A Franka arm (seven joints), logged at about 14 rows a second.
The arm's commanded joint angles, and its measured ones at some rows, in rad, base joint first. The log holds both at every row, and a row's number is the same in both.
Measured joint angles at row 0:
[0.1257, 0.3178, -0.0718, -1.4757, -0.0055, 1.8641, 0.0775]
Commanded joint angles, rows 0 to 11:
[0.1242, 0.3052, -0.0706, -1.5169, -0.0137, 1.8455, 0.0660]
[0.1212, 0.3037, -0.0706, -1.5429, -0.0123, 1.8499, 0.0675]
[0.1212, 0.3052, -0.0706, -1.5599, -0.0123, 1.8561, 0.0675]
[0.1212, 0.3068, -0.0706, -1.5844, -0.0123, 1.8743, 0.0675]
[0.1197, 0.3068, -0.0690, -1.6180, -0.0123, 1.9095, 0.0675]
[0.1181, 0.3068, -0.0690, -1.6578, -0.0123, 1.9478, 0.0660]
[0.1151, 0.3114, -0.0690, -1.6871, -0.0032, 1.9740, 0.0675]
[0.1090, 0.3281, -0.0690, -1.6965, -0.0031, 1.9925, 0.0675]
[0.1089, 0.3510, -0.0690, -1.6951, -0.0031, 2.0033, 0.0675]
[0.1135, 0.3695, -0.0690, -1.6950, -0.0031, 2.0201, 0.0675]
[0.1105, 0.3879, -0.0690, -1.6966, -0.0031, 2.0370, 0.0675]
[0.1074, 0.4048, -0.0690, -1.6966, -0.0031, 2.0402, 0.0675]
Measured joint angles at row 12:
[0.1194, 0.3819, -0.0752, -1.6903, -0.0057, 2.0193, 0.0762]
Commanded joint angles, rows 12 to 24:
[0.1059, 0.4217, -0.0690, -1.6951, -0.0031, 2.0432, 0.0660]
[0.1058, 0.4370, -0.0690, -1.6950, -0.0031, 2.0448, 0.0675]
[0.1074, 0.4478, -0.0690, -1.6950, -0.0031, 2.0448, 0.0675]
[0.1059, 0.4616, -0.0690, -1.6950, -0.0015, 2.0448, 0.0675]
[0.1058, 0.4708, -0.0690, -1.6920, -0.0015, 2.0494, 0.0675]
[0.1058, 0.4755, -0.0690, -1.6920, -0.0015, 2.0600, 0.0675]
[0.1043, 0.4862, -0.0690, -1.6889, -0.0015, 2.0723, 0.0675]
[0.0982, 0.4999, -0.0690, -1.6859, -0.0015, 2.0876, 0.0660]
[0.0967, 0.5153, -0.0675, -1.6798, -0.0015, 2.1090, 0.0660]
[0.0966, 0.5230, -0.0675, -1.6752, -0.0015, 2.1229, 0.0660]
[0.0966, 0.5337, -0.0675, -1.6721, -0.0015, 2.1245, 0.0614]
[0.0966, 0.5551, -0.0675, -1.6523, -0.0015, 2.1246, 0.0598]
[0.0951, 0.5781, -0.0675, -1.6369, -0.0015, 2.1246, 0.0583]
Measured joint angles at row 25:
[0.1104, 0.5302, -0.0768, -1.6822, -0.0056, 2.1225, 0.0748]
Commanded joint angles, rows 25 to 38:
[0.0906, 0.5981, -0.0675, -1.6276, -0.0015, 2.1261, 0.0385]
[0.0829, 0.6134, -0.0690, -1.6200, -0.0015, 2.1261, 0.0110]
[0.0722, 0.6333, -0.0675, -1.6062, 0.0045, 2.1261, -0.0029]
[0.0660, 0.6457, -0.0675, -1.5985, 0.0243, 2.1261, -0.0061]
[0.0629, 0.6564, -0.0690, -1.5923, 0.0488, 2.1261, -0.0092]
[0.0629, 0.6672, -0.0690, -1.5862, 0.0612, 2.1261, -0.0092]
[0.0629, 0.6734, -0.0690, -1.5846, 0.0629, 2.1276, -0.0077]
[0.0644, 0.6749, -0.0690, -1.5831, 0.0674, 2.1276, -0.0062]
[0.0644, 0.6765, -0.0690, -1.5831, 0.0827, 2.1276, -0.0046]
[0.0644, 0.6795, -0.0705, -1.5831, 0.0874, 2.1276, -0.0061]
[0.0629, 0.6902, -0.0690, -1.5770, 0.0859, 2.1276, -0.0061]
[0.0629, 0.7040, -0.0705, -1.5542, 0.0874, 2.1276, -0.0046]
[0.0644, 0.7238, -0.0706, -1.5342, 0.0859, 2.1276, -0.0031]
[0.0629, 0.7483, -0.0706, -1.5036, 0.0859, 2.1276, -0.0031]
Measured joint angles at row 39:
[0.0723, 0.6895, -0.0765, -1.5767, 0.0738, 2.1302, 0.0082]
